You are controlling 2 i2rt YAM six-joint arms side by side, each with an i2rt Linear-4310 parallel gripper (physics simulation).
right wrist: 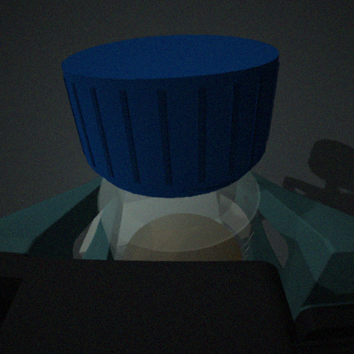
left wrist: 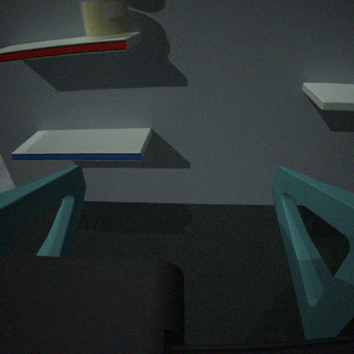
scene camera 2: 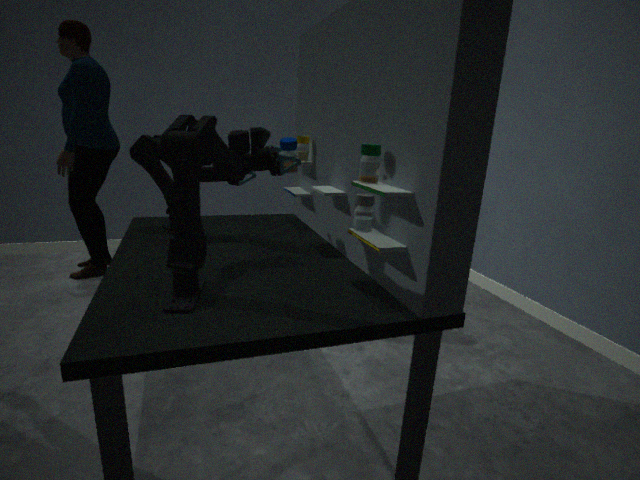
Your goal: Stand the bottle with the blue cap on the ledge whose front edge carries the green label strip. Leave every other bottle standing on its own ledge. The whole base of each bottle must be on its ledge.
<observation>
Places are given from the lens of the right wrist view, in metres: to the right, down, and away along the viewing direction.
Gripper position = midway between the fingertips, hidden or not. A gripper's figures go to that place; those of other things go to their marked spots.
right gripper (right wrist: 179, 177): 0.00, 0.00, 0.13
blue-capped bottle (right wrist: 174, 123): 0.00, -0.01, 0.05
wall panel (right wrist: 302, 151): 0.15, -0.03, 0.31
The marked spots on the wall panel and the blue-capped bottle are 0.30 m apart.
</observation>
